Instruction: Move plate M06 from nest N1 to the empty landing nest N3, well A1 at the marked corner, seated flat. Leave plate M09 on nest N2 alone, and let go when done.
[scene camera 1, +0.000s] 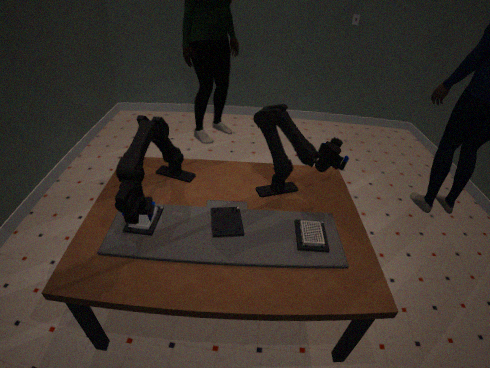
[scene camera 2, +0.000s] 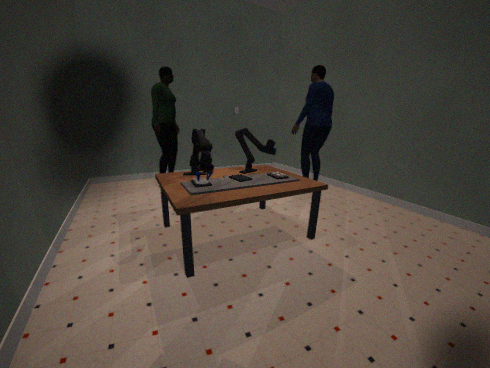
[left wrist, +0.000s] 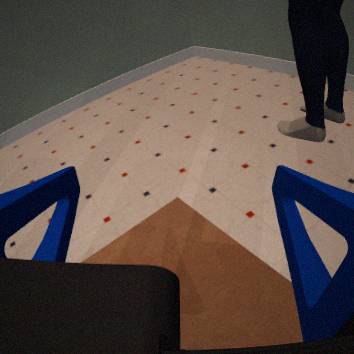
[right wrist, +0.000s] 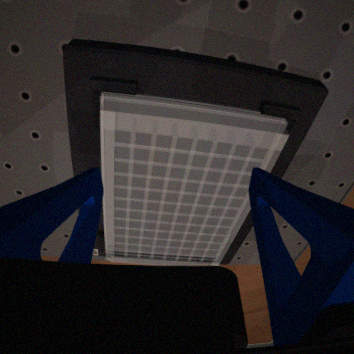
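Observation:
Plate M06, a clear-lidded plate with a grid of wells, lies in the dark nest N1 at the picture's left. My right gripper is part-way open over it, a fingertip near each long edge; the right fingertip overlaps the plate's edge in the wrist view, and contact cannot be told. A corner label shows partly. Empty dark nest N3 is mid-board. White plate M09 sits in nest N2 at the picture's right. My left gripper is open and empty, raised away from the board.
A grey perforated board carries the nests on the wooden table. A pale flat piece lies behind the middle nest. Two people stand beyond the table.

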